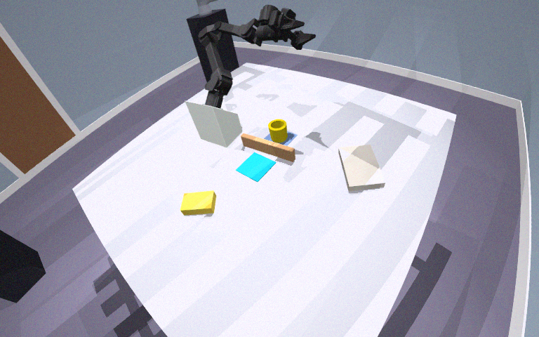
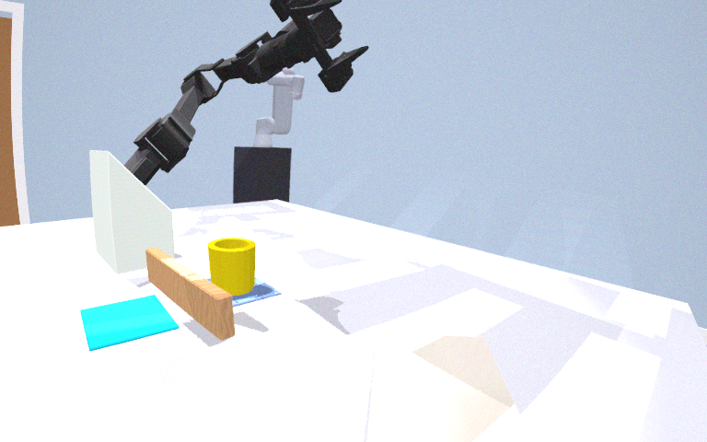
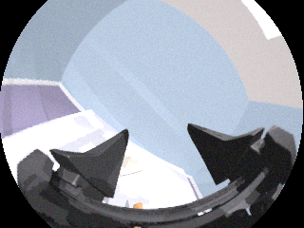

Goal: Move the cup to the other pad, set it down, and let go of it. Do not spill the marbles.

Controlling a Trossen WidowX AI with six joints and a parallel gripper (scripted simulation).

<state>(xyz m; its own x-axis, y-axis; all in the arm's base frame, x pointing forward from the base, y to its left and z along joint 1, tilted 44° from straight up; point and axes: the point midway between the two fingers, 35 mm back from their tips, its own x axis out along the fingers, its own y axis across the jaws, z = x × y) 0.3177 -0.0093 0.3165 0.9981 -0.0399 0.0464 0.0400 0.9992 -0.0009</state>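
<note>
My gripper tip is now 36 cm above the yellow cup, 13 cm to the left of it and 10 cm past it. Also, from my gripper tip: pale blue pad 41 cm below, 13 cm to the right, 10 cm behind; wooden bar 38 cm below, 21 cm to the right, 9 cm behind; purple marble 38 cm below, 11 cm to the right, 10 cm behind.
</note>
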